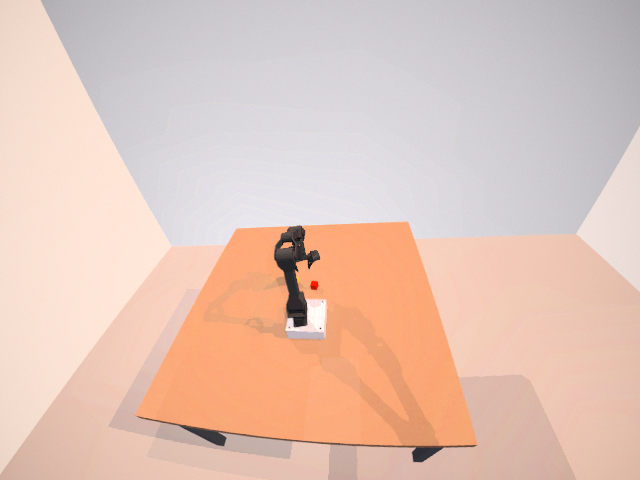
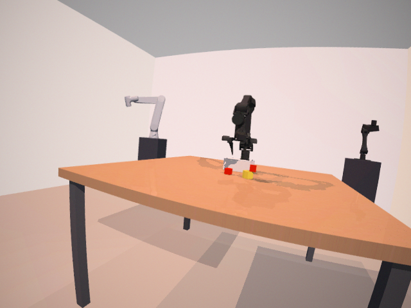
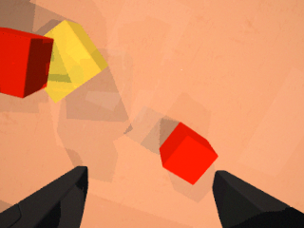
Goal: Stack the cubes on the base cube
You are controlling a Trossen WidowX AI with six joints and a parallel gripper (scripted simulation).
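The red cube lies 30 mm ahead of my gripper tip, 90 mm to the left of it and 60 mm below it. The rest, counted from my gripper tip: yellow cube: 30 mm ahead, 70 mm to the left, 90 mm below.
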